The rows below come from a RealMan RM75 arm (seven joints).
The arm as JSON. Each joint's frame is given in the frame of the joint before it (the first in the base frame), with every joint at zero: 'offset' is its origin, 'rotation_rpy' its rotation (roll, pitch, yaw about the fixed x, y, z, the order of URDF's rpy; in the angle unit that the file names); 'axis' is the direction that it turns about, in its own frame. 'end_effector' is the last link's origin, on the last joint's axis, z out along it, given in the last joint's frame.
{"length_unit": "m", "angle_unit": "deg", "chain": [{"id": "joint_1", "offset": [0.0, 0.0, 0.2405], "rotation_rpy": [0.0, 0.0, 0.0], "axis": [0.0, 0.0, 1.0]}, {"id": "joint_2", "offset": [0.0, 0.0, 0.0], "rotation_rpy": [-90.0, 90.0, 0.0], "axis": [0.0, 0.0, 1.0]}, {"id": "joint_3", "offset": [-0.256, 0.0, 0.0], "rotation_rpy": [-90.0, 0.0, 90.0], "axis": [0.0, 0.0, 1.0]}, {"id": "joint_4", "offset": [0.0, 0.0, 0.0], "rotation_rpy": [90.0, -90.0, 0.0], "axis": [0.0, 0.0, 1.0]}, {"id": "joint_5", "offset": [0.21, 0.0, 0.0], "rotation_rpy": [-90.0, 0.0, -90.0], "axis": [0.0, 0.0, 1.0]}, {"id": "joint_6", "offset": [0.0, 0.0, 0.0], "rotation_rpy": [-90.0, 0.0, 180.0], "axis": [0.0, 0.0, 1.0]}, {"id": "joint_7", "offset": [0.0, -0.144, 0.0], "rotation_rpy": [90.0, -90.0, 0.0], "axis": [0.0, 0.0, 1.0]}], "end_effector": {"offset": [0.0, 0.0, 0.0], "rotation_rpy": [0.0, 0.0, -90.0]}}
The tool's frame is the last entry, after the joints.
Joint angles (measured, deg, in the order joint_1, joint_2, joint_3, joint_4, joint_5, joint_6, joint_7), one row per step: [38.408, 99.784, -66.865, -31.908, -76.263, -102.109, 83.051]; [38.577, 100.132, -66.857, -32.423, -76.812, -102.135, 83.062]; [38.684, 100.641, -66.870, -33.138, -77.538, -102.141, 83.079]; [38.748, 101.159, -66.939, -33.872, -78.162, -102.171, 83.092]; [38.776, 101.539, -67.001, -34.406, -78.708, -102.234, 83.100]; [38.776, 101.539, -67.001, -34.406, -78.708, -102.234, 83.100]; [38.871, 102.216, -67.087, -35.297, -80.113, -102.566, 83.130]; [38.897, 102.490, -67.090, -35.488, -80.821, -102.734, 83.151]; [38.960, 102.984, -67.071, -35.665, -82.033, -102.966, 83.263]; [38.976, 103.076, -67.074, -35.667, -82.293, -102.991, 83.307]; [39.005, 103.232, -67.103, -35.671, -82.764, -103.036, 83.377]
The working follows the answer.
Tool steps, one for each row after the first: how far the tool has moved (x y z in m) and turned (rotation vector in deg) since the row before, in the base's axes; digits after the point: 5 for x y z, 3 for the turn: [-0.00226, -0.00016, -0.00240, -0.253, -0.330, 0.609]; [-0.00241, -0.00063, -0.00349, -0.340, -0.428, 0.705]; [-0.00239, -0.00087, -0.00348, -0.348, -0.358, 0.714]; [-0.00148, -0.00088, -0.00269, -0.319, -0.340, 0.525]; [0.00000, 0.00000, 0.00000, 0.000, 0.000, 0.000]; [-0.00204, -0.00223, -0.00529, -0.880, -0.933, 1.018]; [-0.00002, -0.00114, -0.00243, -0.470, -0.452, 0.246]; [0.00023, -0.00186, -0.00442, -0.860, -0.727, 0.208]; [0.00018, -0.00034, -0.00093, -0.187, -0.171, -0.013]; [0.00036, -0.00063, -0.00168, -0.344, -0.334, -0.010]
Tool pose at each row, in the base's axes (x y z in m, rotation vector in deg; rounded; the steps above come from the unrounded poses): [0.18772, 0.36223, 0.09791, -167.475, 14.751, 59.625]; [0.18546, 0.36207, 0.09551, -168.109, 14.017, 59.256]; [0.18305, 0.36145, 0.09202, -168.899, 13.190, 58.765]; [0.18065, 0.36058, 0.08853, -169.666, 12.349, 58.376]; [0.17917, 0.35970, 0.08584, 169.750, -11.724, -57.788]; [0.17917, 0.35970, 0.08584, 169.750, -11.724, -57.788]; [0.17713, 0.35746, 0.08055, 169.275, -10.598, -55.966]; [0.17711, 0.35632, 0.07812, 169.046, -10.444, -55.099]; [0.17734, 0.35446, 0.07370, 168.612, -10.521, -53.694]; [0.17752, 0.35412, 0.07277, 168.534, -10.625, -53.378]; [0.17788, 0.35348, 0.07109, 168.396, -10.796, -52.768]

